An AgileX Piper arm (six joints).
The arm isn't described. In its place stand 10 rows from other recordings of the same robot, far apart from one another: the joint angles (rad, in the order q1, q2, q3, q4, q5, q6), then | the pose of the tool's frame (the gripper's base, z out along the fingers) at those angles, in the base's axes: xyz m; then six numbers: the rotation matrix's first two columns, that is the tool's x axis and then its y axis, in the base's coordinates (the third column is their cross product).
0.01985 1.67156 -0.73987 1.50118 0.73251 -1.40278 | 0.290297 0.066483 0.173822 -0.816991 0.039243 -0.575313 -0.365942 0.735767 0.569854
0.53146 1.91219 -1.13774 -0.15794 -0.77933 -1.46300 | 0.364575 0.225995 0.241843 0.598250 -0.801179 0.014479 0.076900 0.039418 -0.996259
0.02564 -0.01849 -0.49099 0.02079 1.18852 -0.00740 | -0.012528 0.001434 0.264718 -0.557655 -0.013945 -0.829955 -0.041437 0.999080 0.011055
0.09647 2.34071 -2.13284 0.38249 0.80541 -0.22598 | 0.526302 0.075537 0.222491 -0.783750 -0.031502 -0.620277 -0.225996 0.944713 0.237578
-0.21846 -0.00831 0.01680 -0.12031 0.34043 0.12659 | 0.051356 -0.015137 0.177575 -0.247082 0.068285 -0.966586 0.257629 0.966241 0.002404
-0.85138 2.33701 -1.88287 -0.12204 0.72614 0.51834 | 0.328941 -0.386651 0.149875 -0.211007 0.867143 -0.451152 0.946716 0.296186 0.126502
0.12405 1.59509 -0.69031 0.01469 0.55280 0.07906 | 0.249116 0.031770 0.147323 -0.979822 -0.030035 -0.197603 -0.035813 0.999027 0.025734
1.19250 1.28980 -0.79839 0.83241 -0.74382 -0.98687 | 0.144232 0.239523 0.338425 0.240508 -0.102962 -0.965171 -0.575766 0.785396 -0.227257
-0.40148 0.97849 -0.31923 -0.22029 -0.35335 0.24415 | 0.173466 -0.066168 0.241208 -0.194708 0.122811 -0.973142 0.329282 0.942738 0.053091
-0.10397 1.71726 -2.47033 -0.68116 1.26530 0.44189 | 0.291551 -0.085368 0.573576 -0.199469 0.182705 -0.962721 0.699606 0.714467 -0.009363
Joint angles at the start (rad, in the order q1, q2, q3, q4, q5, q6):
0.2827, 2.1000, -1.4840, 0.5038, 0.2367, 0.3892
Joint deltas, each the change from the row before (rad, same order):
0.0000, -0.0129, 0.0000, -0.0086, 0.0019, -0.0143
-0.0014, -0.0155, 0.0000, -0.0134, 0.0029, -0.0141
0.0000, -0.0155, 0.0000, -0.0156, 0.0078, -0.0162
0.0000, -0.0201, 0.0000, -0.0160, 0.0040, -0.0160
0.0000, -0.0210, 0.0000, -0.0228, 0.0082, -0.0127
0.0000, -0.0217, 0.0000, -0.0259, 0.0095, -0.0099
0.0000, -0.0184, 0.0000, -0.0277, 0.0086, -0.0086
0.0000, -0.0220, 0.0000, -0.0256, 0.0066, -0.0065
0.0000, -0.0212, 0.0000, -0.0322, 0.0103, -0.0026
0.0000, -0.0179, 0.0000, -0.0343, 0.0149, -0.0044
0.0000, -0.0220, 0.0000, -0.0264, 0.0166, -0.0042
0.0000, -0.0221, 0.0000, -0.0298, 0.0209, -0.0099
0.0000, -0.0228, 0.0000, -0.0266, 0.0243, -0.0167
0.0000, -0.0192, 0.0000, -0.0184, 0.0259, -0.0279
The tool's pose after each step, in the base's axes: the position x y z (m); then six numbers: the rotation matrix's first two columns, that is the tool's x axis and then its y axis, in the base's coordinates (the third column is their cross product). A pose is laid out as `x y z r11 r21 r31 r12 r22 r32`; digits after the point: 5 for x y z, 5 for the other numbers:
0.44805 0.14079 0.18487 -0.68789 0.58312 -0.43217 0.24886 0.74882 0.61428
0.44708 0.13969 0.19185 -0.68798 0.56502 -0.45546 0.22493 0.76269 0.60639
0.44551 0.13924 0.19850 -0.69182 0.54097 -0.47826 0.19869 0.77941 0.59418
0.44373 0.13855 0.20748 -0.68983 0.51815 -0.50562 0.16911 0.79441 0.58337
0.44145 0.13771 0.21651 -0.68892 0.49139 -0.53285 0.13927 0.81116 0.56800
0.43886 0.13672 0.22569 -0.68686 0.46389 -0.55949 0.11032 0.82743 0.55062
0.43652 0.13568 0.23333 -0.68447 0.43547 -0.58469 0.08361 0.84360 0.53042
0.43377 0.13447 0.24271 -0.67713 0.41137 -0.61014 0.05780 0.85632 0.51321
0.43075 0.13307 0.25135 -0.67132 0.38391 -0.63399 0.03371 0.87032 0.49133
0.42776 0.13167 0.25811 -0.66951 0.35102 -0.65462 0.01103 0.88589 0.46376
0.42398 0.13022 0.26657 -0.66568 0.32487 -0.67181 -0.00872 0.89681 0.44232
0.41982 0.12855 0.27465 -0.66347 0.28951 -0.68992 -0.03171 0.91040 0.41252
0.41521 0.12680 0.28271 -0.66206 0.24962 -0.70666 -0.05647 0.92361 0.37916
0.41086 0.12533 0.28905 -0.66330 0.20483 -0.71978 -0.08333 0.93562 0.34304

